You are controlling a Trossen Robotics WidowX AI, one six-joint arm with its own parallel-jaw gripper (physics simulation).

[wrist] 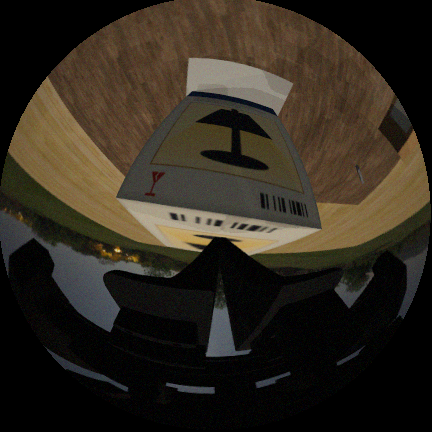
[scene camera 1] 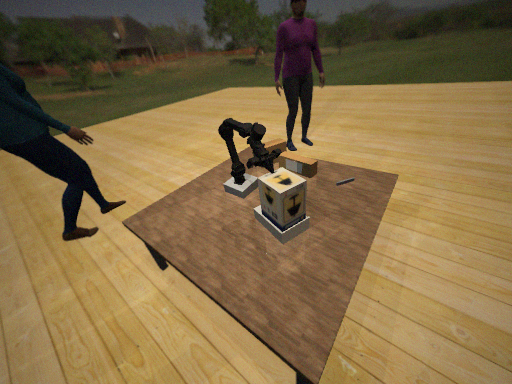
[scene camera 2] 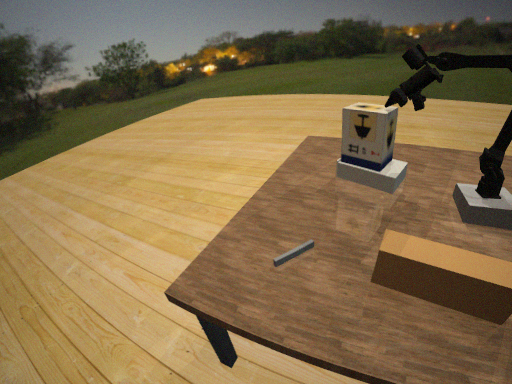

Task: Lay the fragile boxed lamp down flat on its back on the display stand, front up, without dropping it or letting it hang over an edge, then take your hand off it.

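Frame: origin at the arm's base, x ahead, y left, z up, level; millimetres.
Seen in the pictures: gripper, fingertip midpoint: [wrist: 218,242] [scene camera 1: 273,173] [scene camera 2: 385,106]; arm's base at its link origin: [scene camera 1: 239,181] [scene camera 2: 487,194].
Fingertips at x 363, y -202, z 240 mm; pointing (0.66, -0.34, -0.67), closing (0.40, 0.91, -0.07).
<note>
Pixels of each thing's middle, then the offset from my fingertips to it. Level surfaces: height alone.
- long brown box at the middle of its body: [scene camera 2: 441,274] [scene camera 1: 296,164] 251 mm down, 80 mm back, 572 mm left
- brown table at its surface level: 306 mm down
- small grey bar at the middle of its body: [scene camera 2: 294,252] [wrist: 359,174] [scene camera 1: 345,181] 295 mm down, 279 mm ahead, 500 mm left
The boxed lamp [scene camera 1: 283,202] [scene camera 2: 368,135] [wrist: 225,150] is a white carton with lamp pictures and a dark blue band at its bottom. It stands upright on the low, pale display stand [scene camera 1: 297,230] [scene camera 2: 365,176] [wrist: 225,75]. In the wrist view, the side toward the arm shows a lamp picture, a red glass mark and a barcode. My gripper [scene camera 1: 273,170] [scene camera 2: 387,105] [wrist: 218,242] is shut and empty. Its fingertips are at the carton's top edge on the arm's side; whether they touch it I cannot tell.
A long brown box [scene camera 1: 300,165] [scene camera 2: 445,275] lies on the brown table [scene camera 1: 225,250] [scene camera 2: 240,305], with another brown box [scene camera 1: 275,145] behind it. A small grey bar [scene camera 1: 345,181] [scene camera 2: 294,253] [wrist: 360,174] lies nearer a table edge. Two people stand beyond the table.
</note>
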